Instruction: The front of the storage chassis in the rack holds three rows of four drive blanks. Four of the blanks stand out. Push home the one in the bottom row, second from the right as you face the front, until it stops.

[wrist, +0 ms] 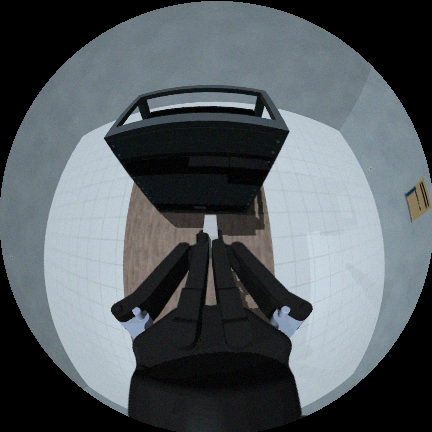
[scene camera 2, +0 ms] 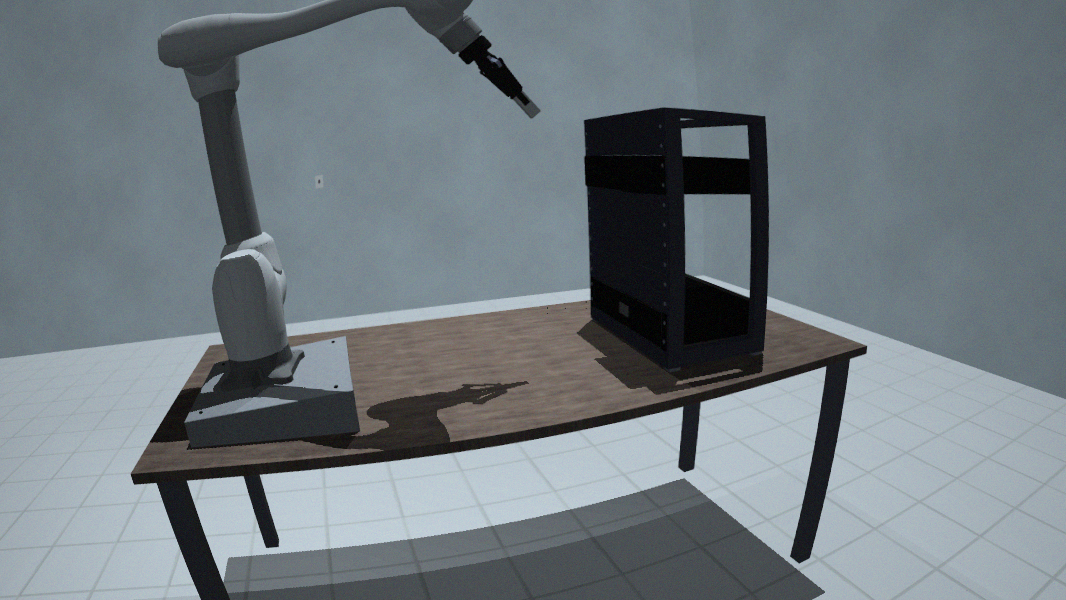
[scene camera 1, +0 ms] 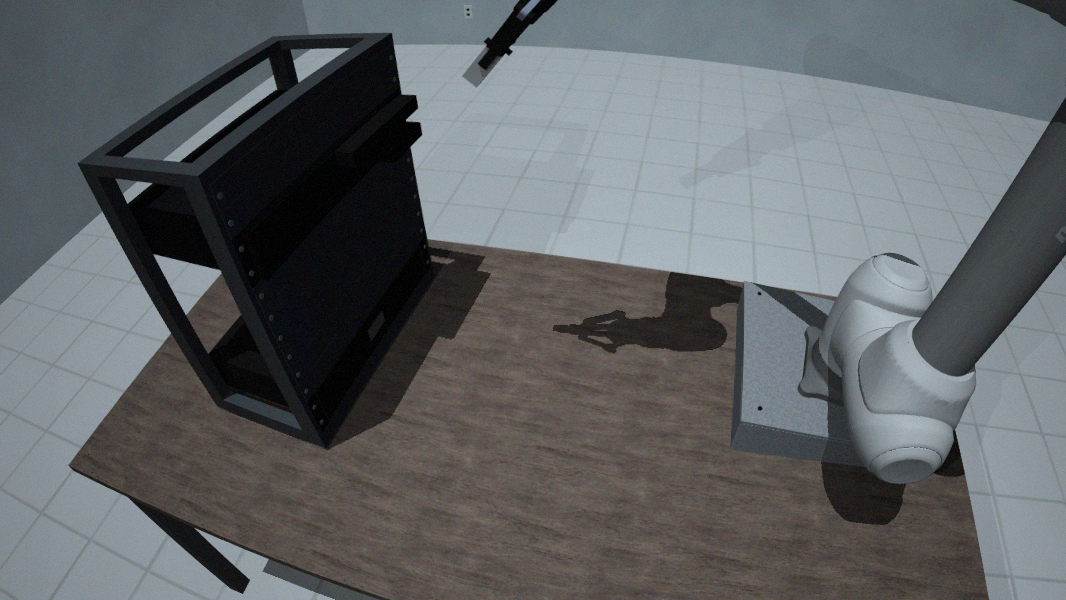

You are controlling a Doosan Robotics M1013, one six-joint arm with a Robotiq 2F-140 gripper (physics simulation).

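Places are measured from the arm's base along level axes (x back, y down, z right), in centimetres.
Pixels of known places: gripper, fingertip midpoint: (wrist: 210, 223) (scene camera 2: 535, 114) (scene camera 1: 471, 79); arm's base, origin of the base link: (scene camera 2: 264, 372).
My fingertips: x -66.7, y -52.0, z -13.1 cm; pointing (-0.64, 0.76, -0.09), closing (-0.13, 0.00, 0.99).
Observation:
Ahead of a thing's pixels: the offset from my fingertips to its top centre. "spot": to the spot under its first point. Level surfaces: height alone.
The storage chassis (scene camera 1: 287, 231) (scene camera 2: 622, 171) (wrist: 150, 165) is a black band high in the rack (scene camera 1: 257, 327) (scene camera 2: 673, 245) (wrist: 200, 124). Two neighbouring upper blanks, one @[spot: dx -19.8, dy +10.3, dz -3.4 cm] (wrist: 207, 161) and another @[spot: dx -21.3, dy +10.3, dz +7.8 cm] (wrist: 249, 162), stand out at the right in the wrist view. Below them, the bottom row's rightmost blank @[dx -25.4, dy +16.0, dz +7.4 cm] (wrist: 247, 177) (scene camera 1: 406, 137) stands out. The bottom blank second from the right shows no clear step; its face is lost in darkness. My gripper (scene camera 1: 477, 68) (scene camera 2: 526, 102) (wrist: 210, 223) is shut and empty, with a pale piece at its tips. It hangs tilted downward in front of the rack, apart from it.
The rack stands on a brown wooden table @[dy +59.2 cm] (scene camera 1: 559, 447) (scene camera 2: 484, 342) (wrist: 160, 235). A lower dark unit (scene camera 2: 641, 313) with a small grey label sits at the rack's foot. The arm's grey base block (scene camera 1: 783, 357) (scene camera 2: 298, 417) is at the other end of the table.

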